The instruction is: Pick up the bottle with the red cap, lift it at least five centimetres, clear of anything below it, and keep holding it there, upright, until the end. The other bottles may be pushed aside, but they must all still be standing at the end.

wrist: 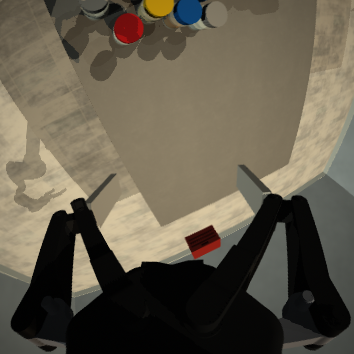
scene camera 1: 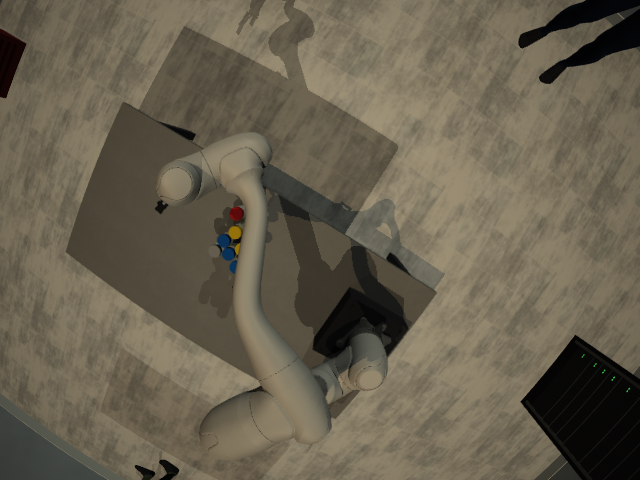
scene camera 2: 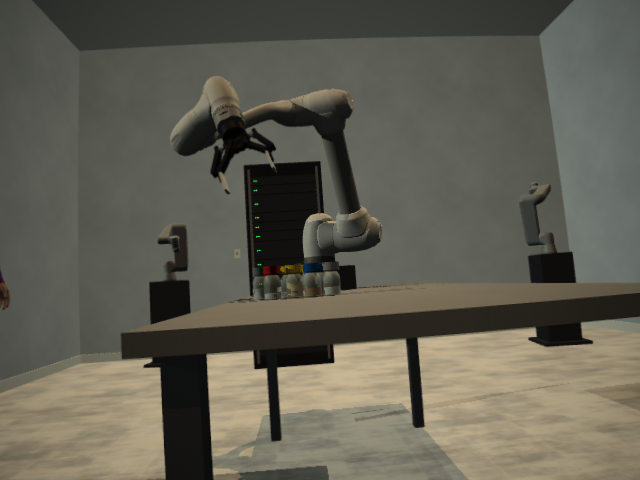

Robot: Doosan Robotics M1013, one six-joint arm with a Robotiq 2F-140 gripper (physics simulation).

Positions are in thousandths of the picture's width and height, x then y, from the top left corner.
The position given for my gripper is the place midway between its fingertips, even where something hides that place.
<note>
In view: my gripper (scene camera 2: 391,376).
My gripper is seen too in the wrist view (wrist: 499,507).
</note>
